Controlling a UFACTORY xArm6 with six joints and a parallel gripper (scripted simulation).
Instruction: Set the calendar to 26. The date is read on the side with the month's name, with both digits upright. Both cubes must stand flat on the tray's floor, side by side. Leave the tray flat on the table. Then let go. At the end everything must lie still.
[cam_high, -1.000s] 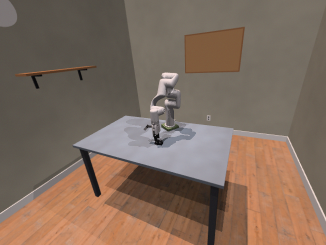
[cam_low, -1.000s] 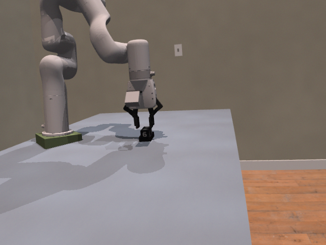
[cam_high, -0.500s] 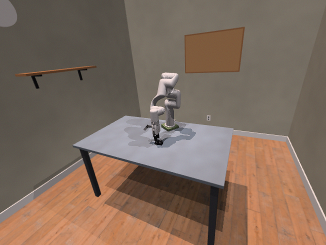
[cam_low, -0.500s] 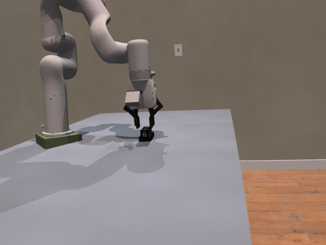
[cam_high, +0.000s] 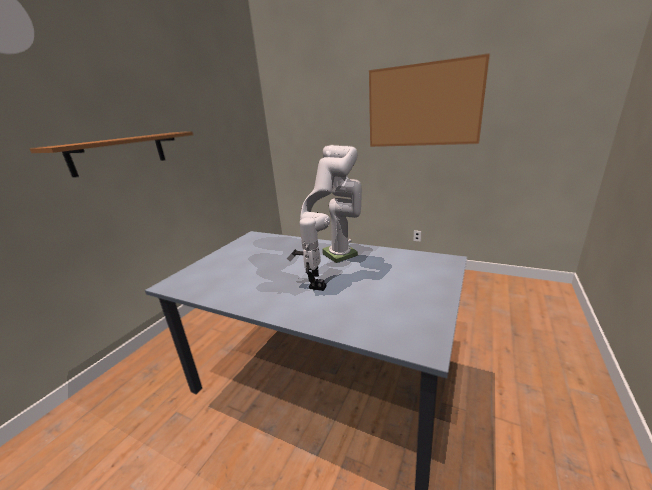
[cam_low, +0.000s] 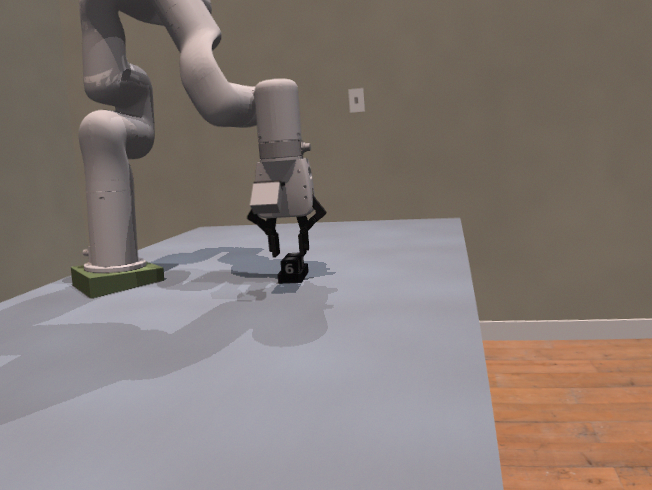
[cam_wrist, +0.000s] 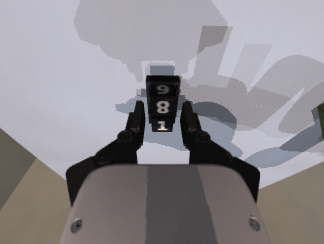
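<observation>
Now: the black cube 40 mm below my hand. Round my hand: black calendar tray: 10 mm behind, 20 mm to the left, 60 mm below.
</observation>
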